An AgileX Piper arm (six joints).
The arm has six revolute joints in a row. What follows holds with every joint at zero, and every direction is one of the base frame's.
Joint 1 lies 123.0 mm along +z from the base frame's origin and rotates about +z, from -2.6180 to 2.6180 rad.
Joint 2 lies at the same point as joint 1 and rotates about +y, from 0.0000 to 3.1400 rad.
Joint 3 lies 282.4 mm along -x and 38.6 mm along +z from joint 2 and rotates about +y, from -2.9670 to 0.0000 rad.
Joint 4 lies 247.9 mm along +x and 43.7 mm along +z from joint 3 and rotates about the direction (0.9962, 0, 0.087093), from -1.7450 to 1.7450 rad.
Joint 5 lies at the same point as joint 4 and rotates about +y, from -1.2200 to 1.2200 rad.
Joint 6 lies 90.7 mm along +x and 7.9 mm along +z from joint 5 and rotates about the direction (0.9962, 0, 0.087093), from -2.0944 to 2.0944 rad.
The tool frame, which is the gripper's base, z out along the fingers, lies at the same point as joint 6; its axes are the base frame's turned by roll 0.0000, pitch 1.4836 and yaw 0.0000 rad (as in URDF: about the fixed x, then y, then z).
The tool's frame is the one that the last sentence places.
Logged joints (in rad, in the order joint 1, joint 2, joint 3, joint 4, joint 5, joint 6), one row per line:
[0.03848, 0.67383, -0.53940, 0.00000, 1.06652, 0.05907]
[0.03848, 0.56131, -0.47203, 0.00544, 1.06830, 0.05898]
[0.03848, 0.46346, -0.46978, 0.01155, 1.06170, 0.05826]
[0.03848, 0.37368, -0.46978, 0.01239, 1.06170, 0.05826]
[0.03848, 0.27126, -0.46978, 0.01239, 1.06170, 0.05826]
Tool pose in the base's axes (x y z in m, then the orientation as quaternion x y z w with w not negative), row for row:
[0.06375, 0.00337, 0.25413, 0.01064, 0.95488, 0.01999, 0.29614]
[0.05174, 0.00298, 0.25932, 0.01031, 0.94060, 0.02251, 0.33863]
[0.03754, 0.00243, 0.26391, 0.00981, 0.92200, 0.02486, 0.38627]
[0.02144, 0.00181, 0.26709, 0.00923, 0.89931, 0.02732, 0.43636]
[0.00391, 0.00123, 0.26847, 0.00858, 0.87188, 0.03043, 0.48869]
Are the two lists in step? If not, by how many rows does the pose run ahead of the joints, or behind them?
The pose runs 2 rows ahead of the joints: the pose in row i belongs to the joints in row i + 2.
